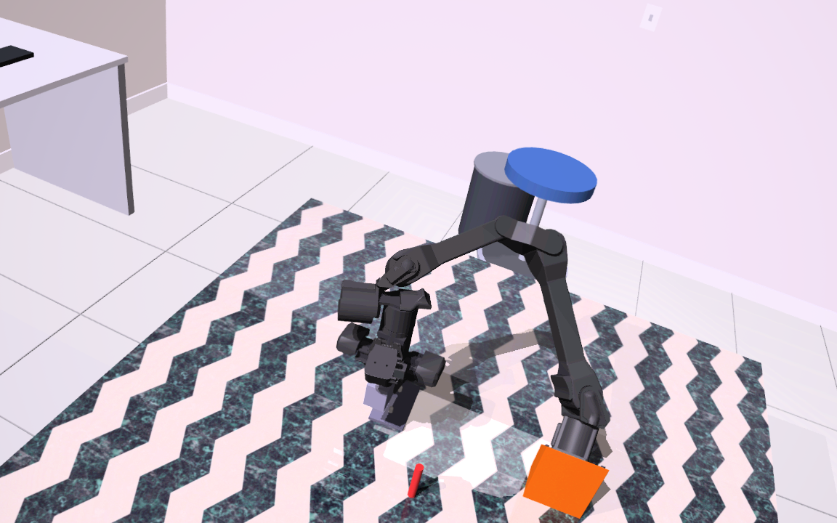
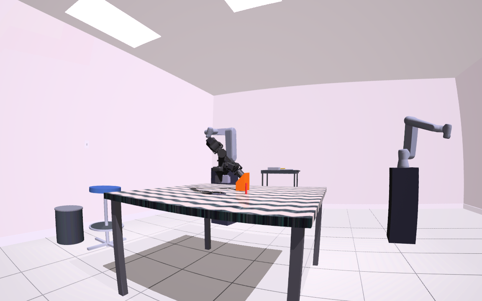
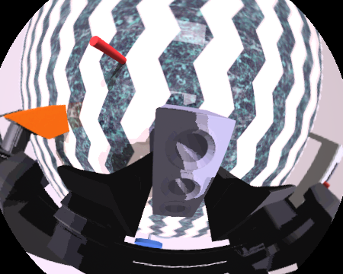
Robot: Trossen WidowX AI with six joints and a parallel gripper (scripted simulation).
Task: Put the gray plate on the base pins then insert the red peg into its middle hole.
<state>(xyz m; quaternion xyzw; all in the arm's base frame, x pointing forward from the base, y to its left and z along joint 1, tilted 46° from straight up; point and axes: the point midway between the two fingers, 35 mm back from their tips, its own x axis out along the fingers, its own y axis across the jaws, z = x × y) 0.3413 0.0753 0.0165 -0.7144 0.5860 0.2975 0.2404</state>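
Now: gripper tip 13 cm past the red peg, 11 cm to the right of it and 5 cm above it. Also, from my gripper tip: gray plate: 3 cm above.
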